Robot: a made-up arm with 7 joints. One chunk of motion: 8 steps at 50 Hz.
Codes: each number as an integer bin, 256 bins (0 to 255) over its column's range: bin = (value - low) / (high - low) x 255, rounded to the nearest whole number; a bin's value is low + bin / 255 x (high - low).
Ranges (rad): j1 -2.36..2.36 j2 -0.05..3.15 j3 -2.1..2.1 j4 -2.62..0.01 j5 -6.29..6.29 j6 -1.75..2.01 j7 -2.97..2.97
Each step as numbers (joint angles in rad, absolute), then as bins.
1 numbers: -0.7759 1.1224 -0.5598 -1.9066 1.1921 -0.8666 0.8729
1 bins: 86 93 94 69 152 60 165
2 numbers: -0.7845 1.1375 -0.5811 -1.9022 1.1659 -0.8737 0.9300
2 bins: 85 95 92 70 151 59 167
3 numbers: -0.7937 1.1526 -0.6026 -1.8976 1.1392 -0.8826 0.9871
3 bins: 85 96 91 70 151 59 170
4 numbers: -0.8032 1.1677 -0.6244 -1.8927 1.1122 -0.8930 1.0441
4 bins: 84 97 90 71 150 58 172
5 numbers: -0.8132 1.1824 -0.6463 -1.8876 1.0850 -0.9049 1.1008
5 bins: 84 98 88 71 149 57 175
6 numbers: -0.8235 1.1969 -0.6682 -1.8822 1.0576 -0.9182 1.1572
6 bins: 83 99 87 72 149 56 177
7 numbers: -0.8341 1.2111 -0.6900 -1.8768 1.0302 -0.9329 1.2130
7 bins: 82 100 86 72 148 55 180
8 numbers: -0.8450 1.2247 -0.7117 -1.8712 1.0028 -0.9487 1.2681
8 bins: 82 102 84 73 148 54 182
